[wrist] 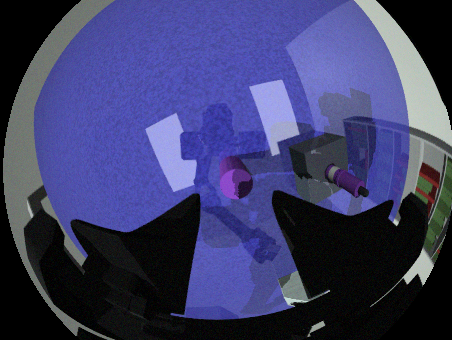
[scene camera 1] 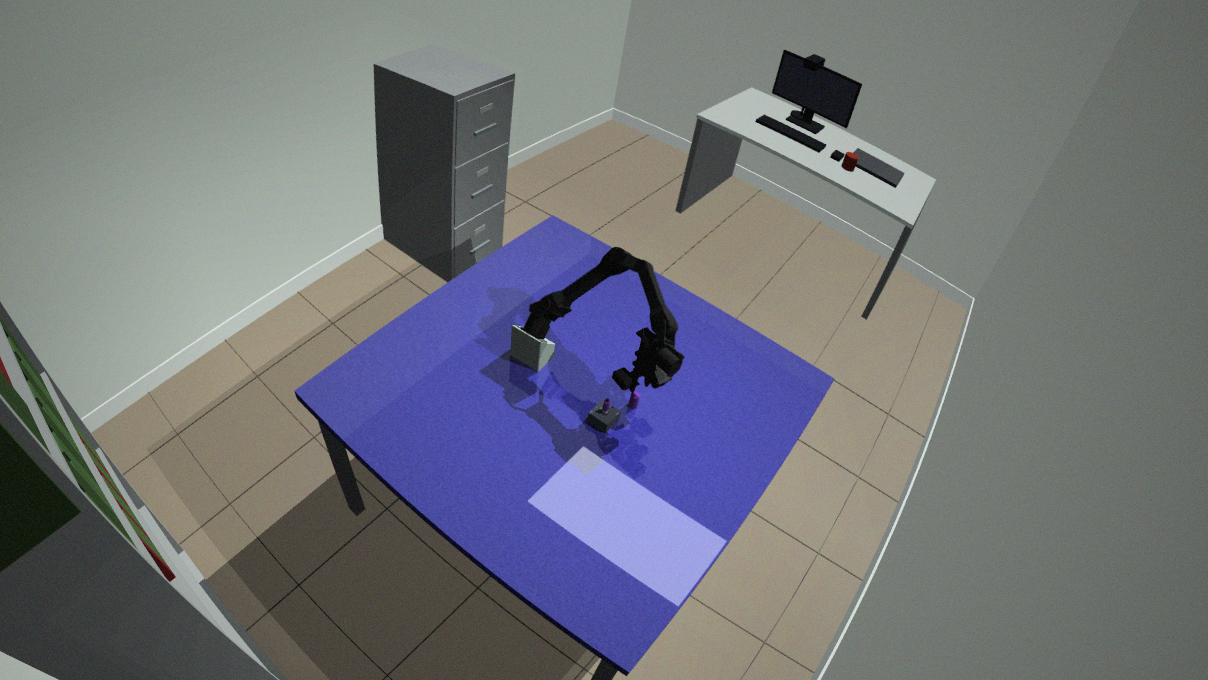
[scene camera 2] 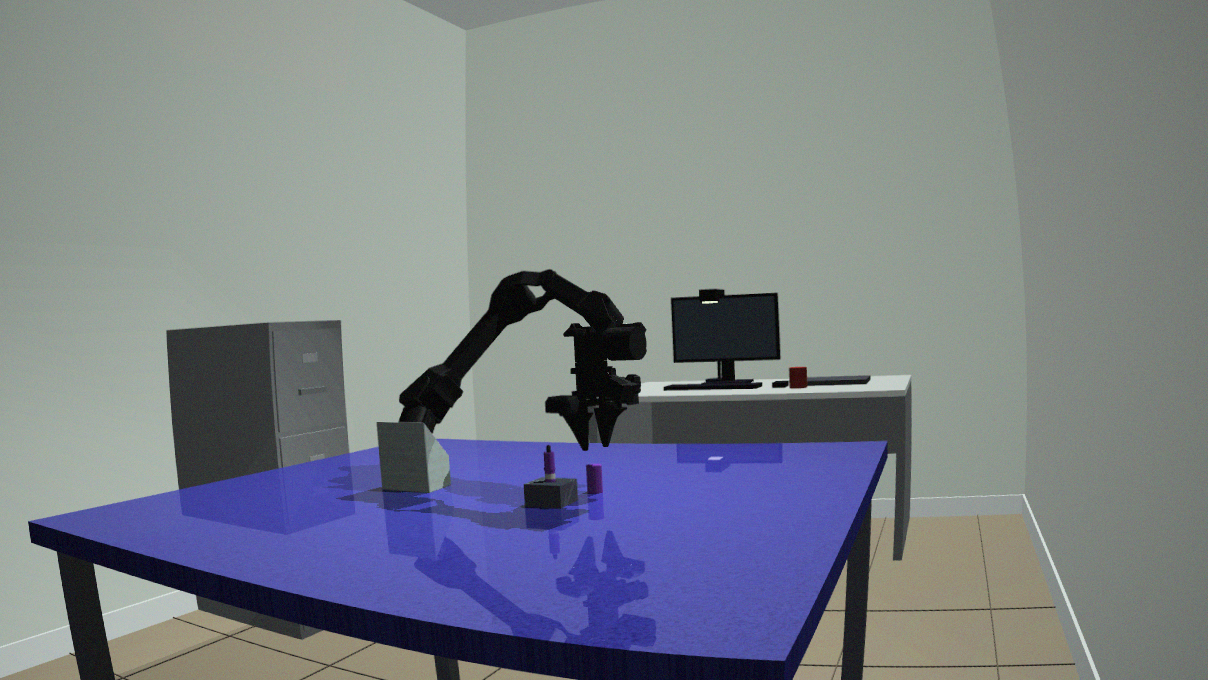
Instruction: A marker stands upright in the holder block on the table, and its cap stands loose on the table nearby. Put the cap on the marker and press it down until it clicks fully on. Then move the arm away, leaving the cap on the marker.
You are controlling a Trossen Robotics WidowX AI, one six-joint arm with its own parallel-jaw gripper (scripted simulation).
Path:
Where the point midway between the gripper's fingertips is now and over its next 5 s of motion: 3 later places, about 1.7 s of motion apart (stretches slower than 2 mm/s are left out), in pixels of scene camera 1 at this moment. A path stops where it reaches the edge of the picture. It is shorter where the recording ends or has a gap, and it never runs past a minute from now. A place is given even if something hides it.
The gripper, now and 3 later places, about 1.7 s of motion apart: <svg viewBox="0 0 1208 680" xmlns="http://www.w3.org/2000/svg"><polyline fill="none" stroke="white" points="638,389 634,402 624,392 609,399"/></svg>

